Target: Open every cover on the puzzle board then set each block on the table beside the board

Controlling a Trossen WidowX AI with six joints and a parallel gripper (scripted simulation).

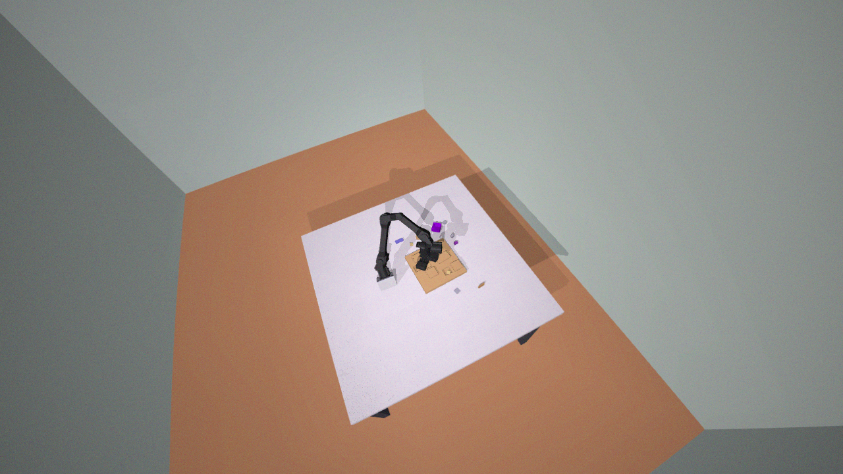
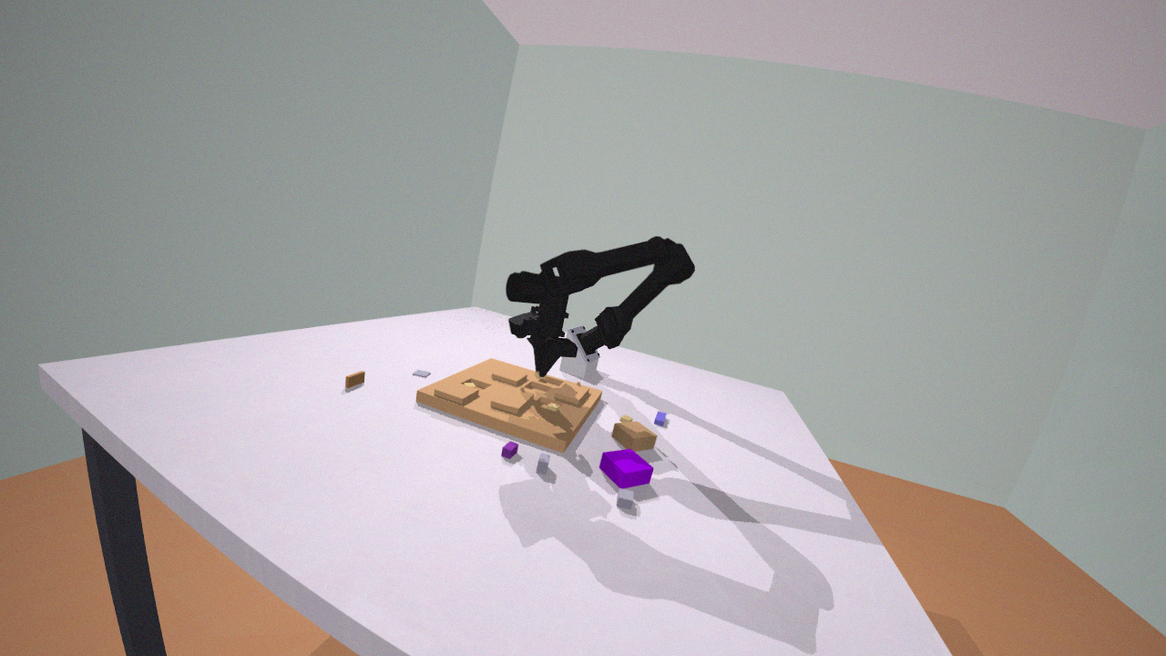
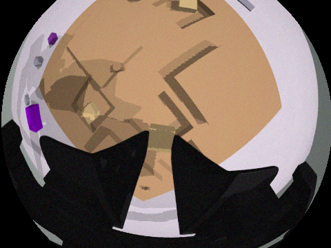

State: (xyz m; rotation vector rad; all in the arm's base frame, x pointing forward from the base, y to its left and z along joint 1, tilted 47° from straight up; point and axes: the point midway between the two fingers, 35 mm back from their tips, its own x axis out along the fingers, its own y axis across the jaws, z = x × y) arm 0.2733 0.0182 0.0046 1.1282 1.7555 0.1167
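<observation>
My gripper tip is now 110 mm past the blue piece, 260 mm to the right of it and 50 mm above it. Round my gripper tip: grey tile (120 mm ahead, 230 mm to the right, 50 mm below); small purple cube (240 mm ahead, 100 mm to the left, 40 mm below); brown box (40 mm ahead, 240 mm to the left, 40 mm below).
</observation>
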